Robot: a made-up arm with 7 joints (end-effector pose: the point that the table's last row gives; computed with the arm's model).
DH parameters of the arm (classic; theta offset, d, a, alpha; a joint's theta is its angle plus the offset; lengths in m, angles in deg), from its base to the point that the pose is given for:
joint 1: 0 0.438 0 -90
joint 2: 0 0 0 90
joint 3: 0 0.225 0.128 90
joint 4: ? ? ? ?
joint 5: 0 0.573 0 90
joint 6: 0 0 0.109 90
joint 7: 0 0 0 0
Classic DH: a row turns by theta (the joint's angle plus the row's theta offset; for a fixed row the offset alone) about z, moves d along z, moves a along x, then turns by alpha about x.
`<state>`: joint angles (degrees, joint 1 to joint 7).
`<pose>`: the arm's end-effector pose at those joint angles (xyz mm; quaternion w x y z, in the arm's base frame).
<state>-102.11 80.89 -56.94 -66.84 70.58 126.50 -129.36</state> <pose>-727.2 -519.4 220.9 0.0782 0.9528 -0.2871 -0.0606</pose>
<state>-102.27 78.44 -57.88 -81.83 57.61 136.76 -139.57</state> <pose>-766.5 -385.1 201.6 0.0329 -0.9553 0.2342 0.1775</pose>
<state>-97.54 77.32 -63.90 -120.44 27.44 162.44 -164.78</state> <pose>-718.6 -71.3 176.7 0.3884 -0.8862 -0.0357 0.2503</pose>
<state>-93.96 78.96 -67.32 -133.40 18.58 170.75 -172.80</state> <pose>-670.3 16.8 196.4 0.4896 -0.8335 -0.1411 0.2136</pose>
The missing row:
joint 4: 0 0 -0.123 -90
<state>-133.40 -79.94 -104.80 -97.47 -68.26 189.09 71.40</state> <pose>-288.0 717.9 411.9 0.6152 -0.6635 -0.3466 0.2474</pose>
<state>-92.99 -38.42 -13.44 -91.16 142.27 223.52 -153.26</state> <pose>-208.1 -287.4 1025.8 0.6013 0.2910 -0.6701 0.3236</pose>
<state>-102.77 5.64 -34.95 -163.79 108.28 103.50 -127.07</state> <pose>-324.0 -230.6 11.9 0.1497 0.4536 -0.6355 0.6066</pose>
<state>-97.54 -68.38 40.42 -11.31 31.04 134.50 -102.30</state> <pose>121.7 798.4 843.5 0.8526 -0.0843 0.4884 0.1659</pose>
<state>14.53 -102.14 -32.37 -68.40 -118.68 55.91 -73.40</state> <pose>-586.7 -579.7 850.1 0.0955 0.9342 -0.3320 0.0895</pose>
